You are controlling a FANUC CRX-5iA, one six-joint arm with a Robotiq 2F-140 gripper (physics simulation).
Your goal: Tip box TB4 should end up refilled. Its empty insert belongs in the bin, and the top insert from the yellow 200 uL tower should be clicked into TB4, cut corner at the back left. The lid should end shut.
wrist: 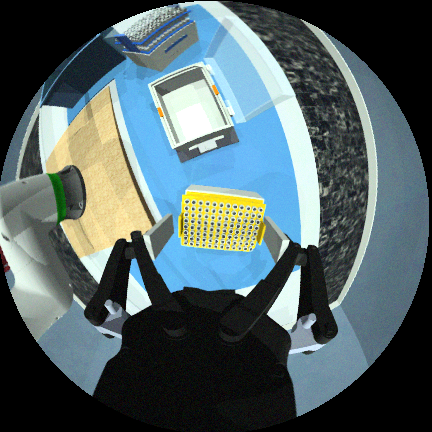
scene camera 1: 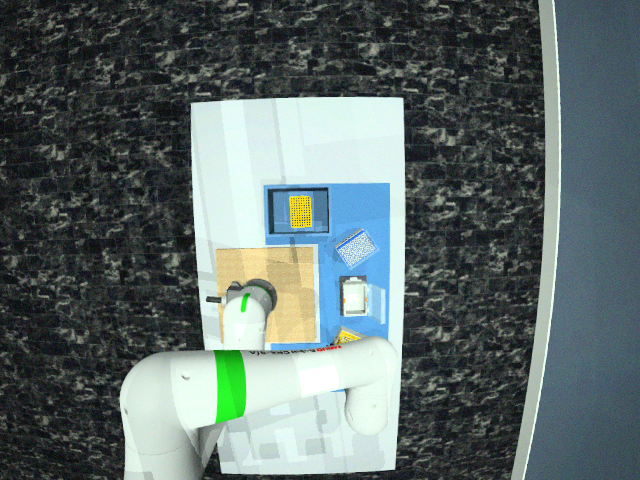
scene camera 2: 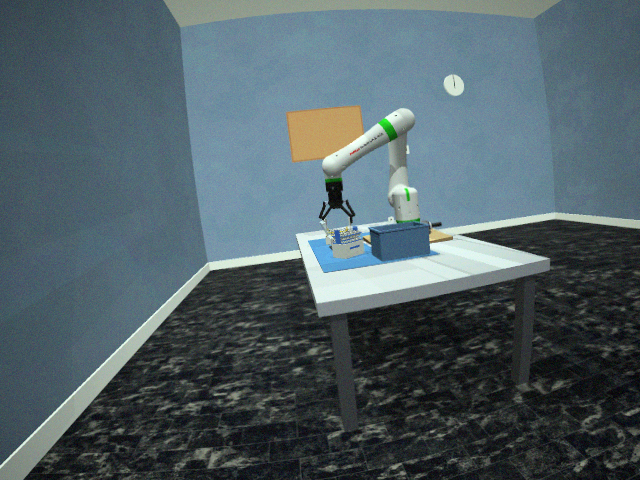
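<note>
My gripper (scene camera 2: 337,219) (wrist: 217,224) is open, its two pads apart on either side of the yellow tower's top insert (wrist: 222,223). Whether a pad touches it I cannot tell. The yellow tower (scene camera 1: 347,336) is partly hidden by the arm in scene camera 1. Tip box TB4 (scene camera 1: 354,297) (wrist: 192,107) stands open with no insert in it, showing its pale inside. Its clear lid (scene camera 1: 378,303) (wrist: 247,75) is swung open to the side. A yellow insert (scene camera 1: 300,211) lies inside the blue bin (scene camera 1: 328,217) (scene camera 2: 400,243). The cut corner of the tower's insert is not clear.
A blue-and-white tip tower (scene camera 1: 356,249) (scene camera 2: 347,249) (wrist: 162,40) stands on the blue mat (scene camera 1: 361,201) between TB4 and the bin. A wooden board (scene camera 1: 289,279) (wrist: 95,150) lies beside the mat, with the arm's base above it. The open lid stands out beside TB4.
</note>
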